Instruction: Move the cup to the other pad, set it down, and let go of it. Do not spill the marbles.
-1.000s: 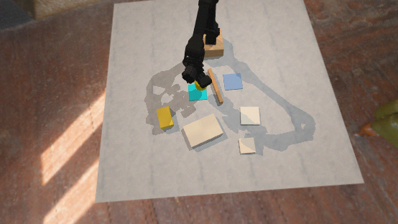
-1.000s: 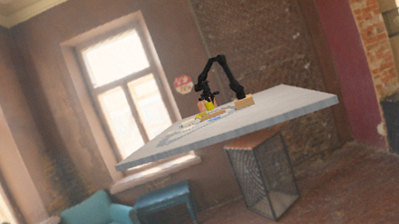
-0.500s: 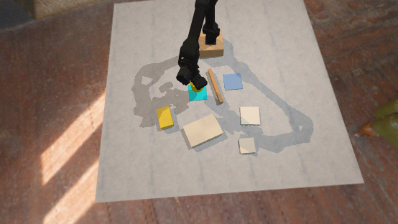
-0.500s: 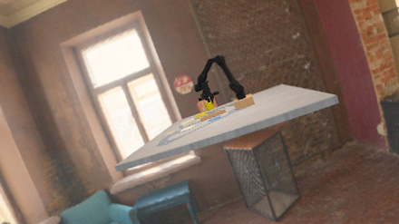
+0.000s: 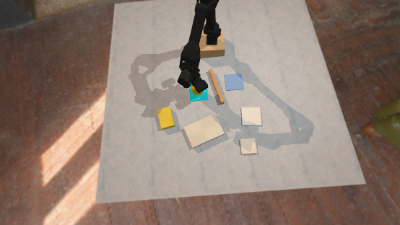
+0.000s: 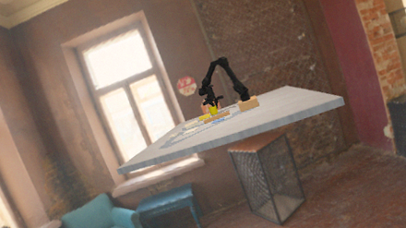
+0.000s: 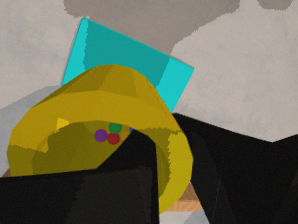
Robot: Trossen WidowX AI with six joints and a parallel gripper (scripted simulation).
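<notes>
Right now my gripper tip is 20 mm short of the cyan pad, 20 mm to the right of it and 70 mm above it. Also, from my gripper tip: light blue pad (50 mm behind, 220 mm to the left, 70 mm below); wooden stick (20 mm behind, 120 mm to the left, 60 mm below); yellow cup (20 mm ahead, 20 mm to the left).
</notes>
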